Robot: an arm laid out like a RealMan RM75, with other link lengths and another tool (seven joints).
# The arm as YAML. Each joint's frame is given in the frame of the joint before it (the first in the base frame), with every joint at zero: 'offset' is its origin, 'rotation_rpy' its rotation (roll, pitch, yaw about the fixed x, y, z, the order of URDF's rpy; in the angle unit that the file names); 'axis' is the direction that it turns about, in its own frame. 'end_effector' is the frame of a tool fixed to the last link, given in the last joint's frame.
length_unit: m
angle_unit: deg
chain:
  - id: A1
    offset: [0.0, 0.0, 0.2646]
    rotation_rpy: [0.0, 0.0, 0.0]
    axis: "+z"
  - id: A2
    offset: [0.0, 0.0, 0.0]
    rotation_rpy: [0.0, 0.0, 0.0]
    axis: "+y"
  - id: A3
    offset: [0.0, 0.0, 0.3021]
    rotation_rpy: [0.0, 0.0, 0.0]
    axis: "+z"
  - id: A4
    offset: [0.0, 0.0, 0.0]
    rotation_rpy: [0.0, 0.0, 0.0]
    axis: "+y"
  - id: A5
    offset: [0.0, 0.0, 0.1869]
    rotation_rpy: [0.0, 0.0, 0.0]
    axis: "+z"
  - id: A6
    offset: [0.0, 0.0, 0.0]
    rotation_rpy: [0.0, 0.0, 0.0]
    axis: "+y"
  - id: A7
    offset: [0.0, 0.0, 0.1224]
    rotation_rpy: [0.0, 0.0, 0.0]
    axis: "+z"
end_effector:
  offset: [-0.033, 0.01, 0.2]
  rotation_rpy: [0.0, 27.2, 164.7]
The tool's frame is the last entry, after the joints.
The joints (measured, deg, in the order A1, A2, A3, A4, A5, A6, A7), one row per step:
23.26, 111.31, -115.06, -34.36, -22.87, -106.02, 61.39
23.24, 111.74, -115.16, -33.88, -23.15, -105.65, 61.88
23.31, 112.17, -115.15, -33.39, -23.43, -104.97, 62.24
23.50, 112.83, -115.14, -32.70, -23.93, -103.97, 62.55
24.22, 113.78, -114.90, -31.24, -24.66, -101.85, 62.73
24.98, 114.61, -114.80, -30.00, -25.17, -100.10, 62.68
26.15, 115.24, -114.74, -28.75, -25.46, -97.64, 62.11
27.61, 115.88, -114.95, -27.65, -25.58, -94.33, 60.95
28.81, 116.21, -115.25, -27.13, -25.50, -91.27, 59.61
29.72, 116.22, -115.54, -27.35, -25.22, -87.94, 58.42
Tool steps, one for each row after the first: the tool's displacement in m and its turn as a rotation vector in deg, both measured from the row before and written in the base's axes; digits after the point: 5 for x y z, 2 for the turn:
0.00028, 0.00126, -0.00484, -0.83, -0.34, -0.65
0.00014, 0.00293, -0.00565, -0.55, -0.51, -0.79
-0.00024, 0.00361, -0.00871, -0.65, -0.78, -0.93
0.00020, 0.00998, -0.01558, -0.43, -1.76, -1.76
-0.00038, 0.00772, -0.01313, -0.25, -1.43, -1.23
-0.00022, 0.01124, -0.01463, 0.53, -2.02, -1.21
-0.00060, 0.01305, -0.01767, 1.15, -2.60, -1.07
-0.00019, 0.01123, -0.01390, 1.51, -2.35, -0.61
0.00041, 0.01213, -0.01091, 1.81, -2.27, -0.61

